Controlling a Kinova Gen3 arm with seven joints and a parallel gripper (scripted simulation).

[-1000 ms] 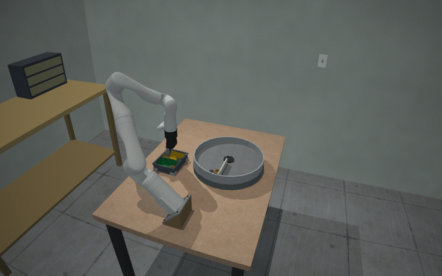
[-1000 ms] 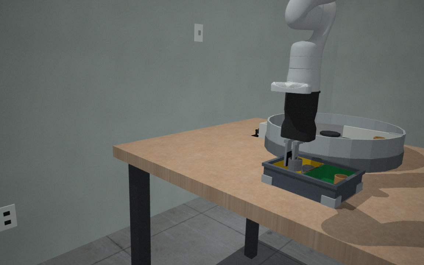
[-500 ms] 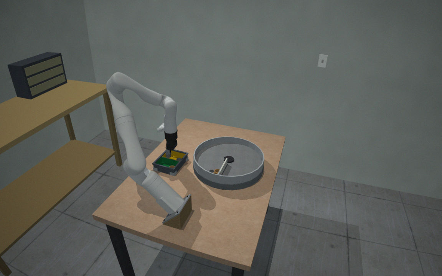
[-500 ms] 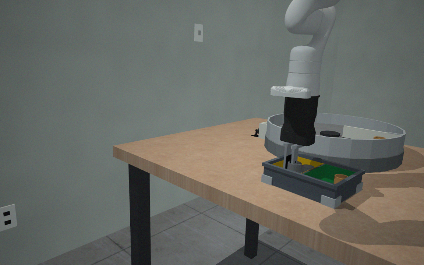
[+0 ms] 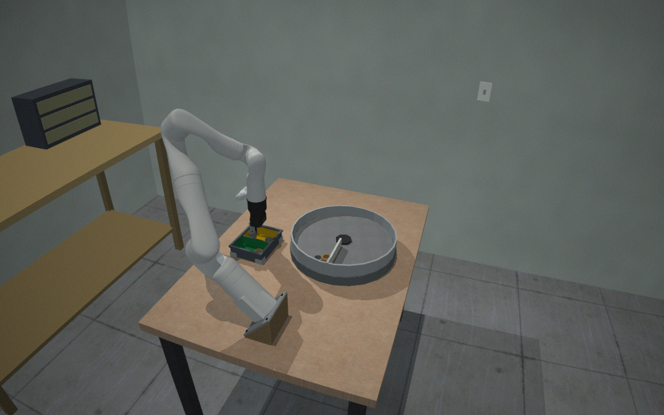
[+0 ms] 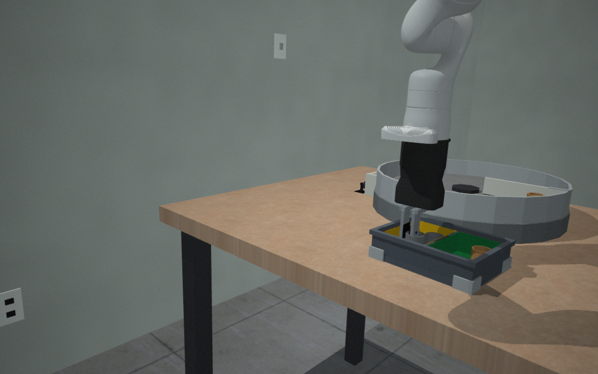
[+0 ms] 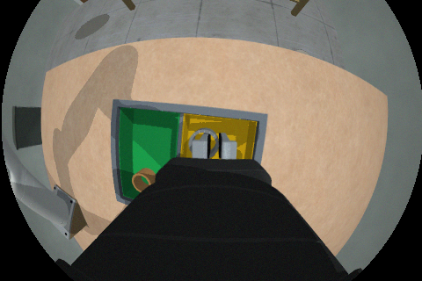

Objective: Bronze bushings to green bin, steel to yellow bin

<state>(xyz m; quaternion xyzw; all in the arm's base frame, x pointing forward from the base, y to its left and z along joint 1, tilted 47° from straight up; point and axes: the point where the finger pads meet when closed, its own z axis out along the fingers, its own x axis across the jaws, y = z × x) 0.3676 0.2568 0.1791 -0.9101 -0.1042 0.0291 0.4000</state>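
The bin tray lies 4 cm to the right of my hand, 4 cm behind it and 2 cm below it. From my hand the other things lie so: grey turntable: 36 cm to the right, 11 cm ahead.
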